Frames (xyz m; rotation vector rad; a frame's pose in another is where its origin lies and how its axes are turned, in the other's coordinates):
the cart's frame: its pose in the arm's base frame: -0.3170 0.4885 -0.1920 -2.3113 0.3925 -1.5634
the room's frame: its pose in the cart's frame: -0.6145 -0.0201 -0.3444 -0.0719 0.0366 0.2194
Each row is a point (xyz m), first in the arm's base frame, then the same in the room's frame.
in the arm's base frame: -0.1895 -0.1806 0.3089
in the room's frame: 1.3970 0.0965 0.2838
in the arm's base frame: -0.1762 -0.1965 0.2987
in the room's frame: 1.4028 0.1126 0.2993
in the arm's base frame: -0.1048 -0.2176 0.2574
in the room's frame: 1.4060 0.1394 0.3801
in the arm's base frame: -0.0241 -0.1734 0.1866
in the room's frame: 1.3514 0.1284 0.4819
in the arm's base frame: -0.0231 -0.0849 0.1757
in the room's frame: 1.2912 0.0630 0.4894
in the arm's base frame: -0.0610 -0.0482 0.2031
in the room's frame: 1.2786 0.0251 0.4453
